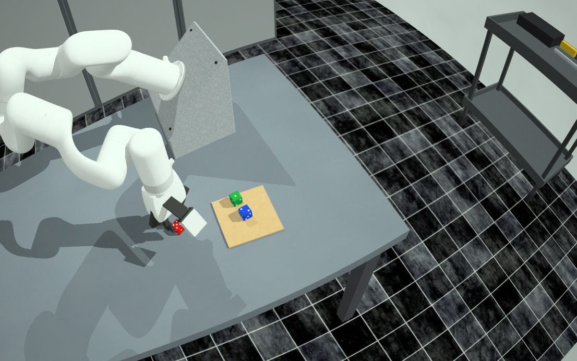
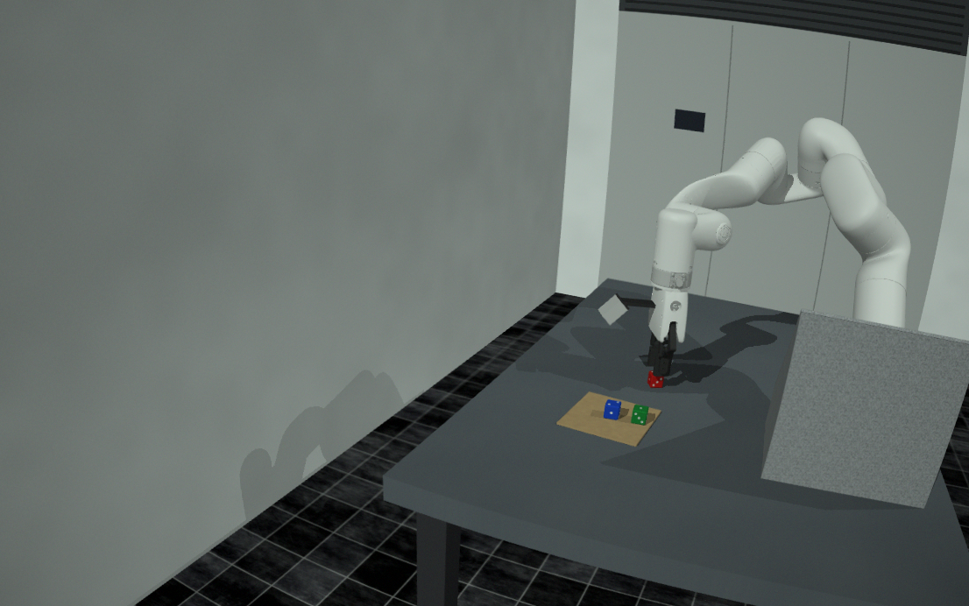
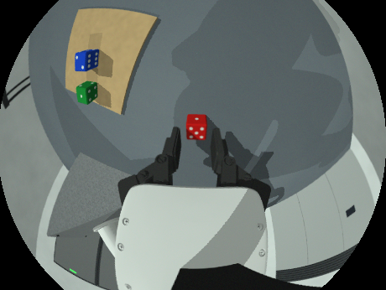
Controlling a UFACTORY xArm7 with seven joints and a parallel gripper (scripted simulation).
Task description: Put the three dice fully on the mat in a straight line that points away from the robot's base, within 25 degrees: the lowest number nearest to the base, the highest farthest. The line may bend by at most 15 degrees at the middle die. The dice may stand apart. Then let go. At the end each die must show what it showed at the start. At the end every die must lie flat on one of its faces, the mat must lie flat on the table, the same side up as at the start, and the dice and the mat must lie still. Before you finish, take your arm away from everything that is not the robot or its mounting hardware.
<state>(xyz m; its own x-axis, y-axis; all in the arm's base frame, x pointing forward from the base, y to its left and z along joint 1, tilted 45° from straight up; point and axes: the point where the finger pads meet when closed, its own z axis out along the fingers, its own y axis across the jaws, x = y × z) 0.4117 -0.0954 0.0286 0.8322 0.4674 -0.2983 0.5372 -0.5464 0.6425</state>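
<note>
My gripper is now 40 mm above the red die. The rest, counted from my hand: green die: 30 mm behind, 170 mm to the left, 30 mm below; tan mat: 20 mm ahead, 180 mm to the left, 50 mm below; blue die: 20 mm ahead, 180 mm to the left, 30 mm below.
</note>
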